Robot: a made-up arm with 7 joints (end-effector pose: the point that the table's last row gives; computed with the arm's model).
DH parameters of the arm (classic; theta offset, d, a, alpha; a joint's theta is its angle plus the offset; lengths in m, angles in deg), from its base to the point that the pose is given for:
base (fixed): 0 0.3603 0.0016 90
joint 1: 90 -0.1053 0.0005 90
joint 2: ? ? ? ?
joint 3: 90 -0.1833 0.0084 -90
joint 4: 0 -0.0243 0.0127 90
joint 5: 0 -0.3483 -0.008 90
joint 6: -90 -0.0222 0.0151 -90
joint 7: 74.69 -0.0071 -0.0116 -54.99
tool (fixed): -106.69 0.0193 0 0
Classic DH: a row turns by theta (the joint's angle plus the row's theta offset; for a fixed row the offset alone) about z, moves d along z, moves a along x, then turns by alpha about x.
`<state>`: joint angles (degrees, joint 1 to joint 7).
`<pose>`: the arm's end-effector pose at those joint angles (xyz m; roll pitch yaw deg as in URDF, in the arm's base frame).
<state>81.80 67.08 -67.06 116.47 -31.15 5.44 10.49</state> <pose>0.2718 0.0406 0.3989 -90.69 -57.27 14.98</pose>
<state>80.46 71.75 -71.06 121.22 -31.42 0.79 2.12</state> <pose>0.2625 0.0404 0.3680 -88.10 -57.76 4.36</pose>
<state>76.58 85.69 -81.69 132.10 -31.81 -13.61 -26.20</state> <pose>0.2353 0.0557 0.2900 -103.11 -55.10 -7.42</pose>
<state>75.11 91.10 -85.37 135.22 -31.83 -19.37 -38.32</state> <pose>0.2247 0.0650 0.2646 -116.63 -53.21 -4.26</pose>
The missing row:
joint 2: -90 -0.0544 0.0125 -90
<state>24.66 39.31 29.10 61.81 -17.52 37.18 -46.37</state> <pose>0.2605 0.4463 0.2754 -139.79 14.99 156.17</pose>
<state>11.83 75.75 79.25 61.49 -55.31 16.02 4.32</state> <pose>-0.0517 0.5329 0.5488 -154.82 -1.96 159.50</pose>
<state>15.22 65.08 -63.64 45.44 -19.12 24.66 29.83</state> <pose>0.1558 0.4222 0.0354 -19.17 -15.42 81.81</pose>
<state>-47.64 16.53 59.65 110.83 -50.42 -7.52 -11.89</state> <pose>0.0721 0.4127 0.2886 -112.73 -38.03 98.68</pose>
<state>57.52 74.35 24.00 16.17 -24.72 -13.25 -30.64</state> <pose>0.0913 0.6172 0.3125 -167.19 14.20 141.06</pose>
